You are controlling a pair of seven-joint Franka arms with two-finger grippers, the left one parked.
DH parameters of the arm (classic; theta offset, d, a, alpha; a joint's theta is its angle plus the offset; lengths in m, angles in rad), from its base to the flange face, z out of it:
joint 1: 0 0.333 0 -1.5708
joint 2: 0 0 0 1.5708
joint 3: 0 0.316 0.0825 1.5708
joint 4: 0 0 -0.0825 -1.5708
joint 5: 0 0.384 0 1.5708
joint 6: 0 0 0.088 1.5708
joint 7: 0 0.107 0 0
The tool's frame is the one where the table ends.
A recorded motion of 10 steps. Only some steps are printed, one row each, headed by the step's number.
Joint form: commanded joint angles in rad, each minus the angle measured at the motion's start. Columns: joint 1, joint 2, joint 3, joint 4, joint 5, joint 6, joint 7.
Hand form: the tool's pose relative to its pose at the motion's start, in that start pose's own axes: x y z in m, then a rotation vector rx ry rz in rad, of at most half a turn. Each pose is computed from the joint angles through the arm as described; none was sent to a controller.
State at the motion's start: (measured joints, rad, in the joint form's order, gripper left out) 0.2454 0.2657 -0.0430 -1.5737 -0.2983 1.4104 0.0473
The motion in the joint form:
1: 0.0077 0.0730 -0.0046 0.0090 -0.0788 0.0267 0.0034
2: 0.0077 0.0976 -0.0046 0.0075 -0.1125 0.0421 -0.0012
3: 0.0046 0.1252 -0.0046 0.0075 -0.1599 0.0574 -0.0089
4: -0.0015 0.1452 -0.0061 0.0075 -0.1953 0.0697 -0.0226
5: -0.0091 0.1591 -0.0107 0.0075 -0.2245 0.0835 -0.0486
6: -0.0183 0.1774 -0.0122 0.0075 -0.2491 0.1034 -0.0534
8: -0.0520 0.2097 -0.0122 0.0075 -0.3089 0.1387 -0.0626
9: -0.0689 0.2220 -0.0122 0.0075 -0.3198 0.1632 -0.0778
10: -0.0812 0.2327 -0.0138 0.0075 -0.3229 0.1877 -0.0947
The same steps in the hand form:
1: 0.0278 -0.0054 0.0268 -0.0884 -0.0283 -0.0077
2: 0.0377 -0.0066 0.0377 -0.1245 -0.0356 -0.0181
3: 0.0483 -0.0050 0.0499 -0.1731 -0.0448 -0.0298
4: 0.0560 -0.0008 0.0597 -0.2073 -0.0532 -0.0432
5: 0.0619 0.0063 0.0674 -0.2334 -0.0585 -0.0639
6: 0.0695 0.0111 0.0768 -0.2551 -0.0594 -0.0687
8: 0.0822 0.0300 0.0968 -0.3018 -0.0673 -0.0690
9: 0.0877 0.0380 0.1051 -0.3052 -0.0634 -0.0801
10: 0.0926 0.0436 0.1121 -0.3028 -0.0571 -0.0943

